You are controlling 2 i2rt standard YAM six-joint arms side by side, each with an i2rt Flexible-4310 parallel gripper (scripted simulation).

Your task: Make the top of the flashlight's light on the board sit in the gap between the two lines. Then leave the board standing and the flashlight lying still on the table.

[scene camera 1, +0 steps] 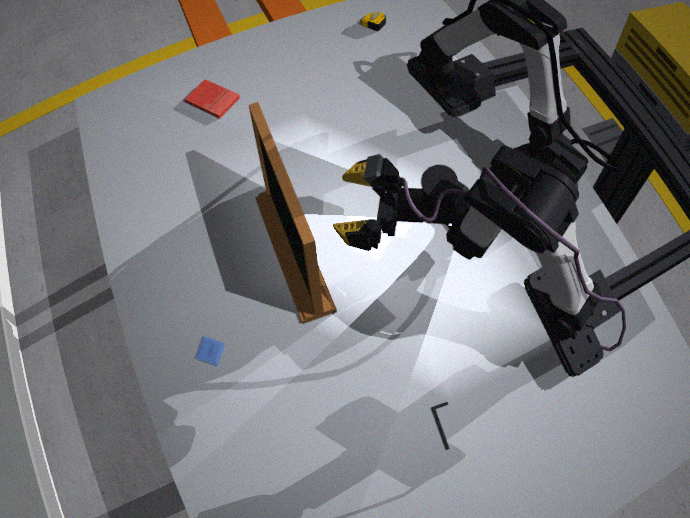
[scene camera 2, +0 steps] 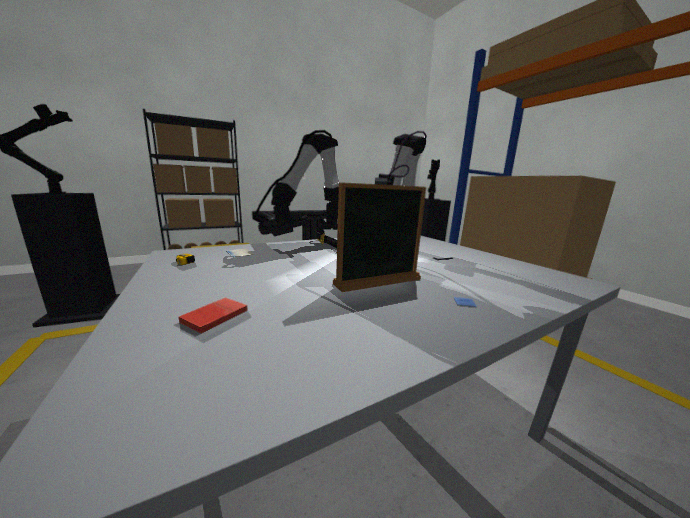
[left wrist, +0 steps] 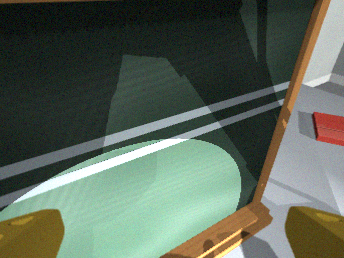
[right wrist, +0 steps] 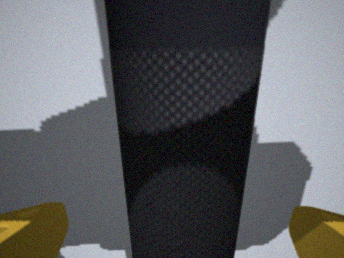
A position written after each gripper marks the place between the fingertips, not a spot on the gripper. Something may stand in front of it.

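Left gripper [left wrist: 174, 217] visible; right gripper [right wrist: 178, 214] visible. A board [scene camera 2: 379, 226] is visible, with further views of the board [scene camera 1: 278, 205] and again the board [left wrist: 139, 128]. In the right wrist view the board is out of frame.
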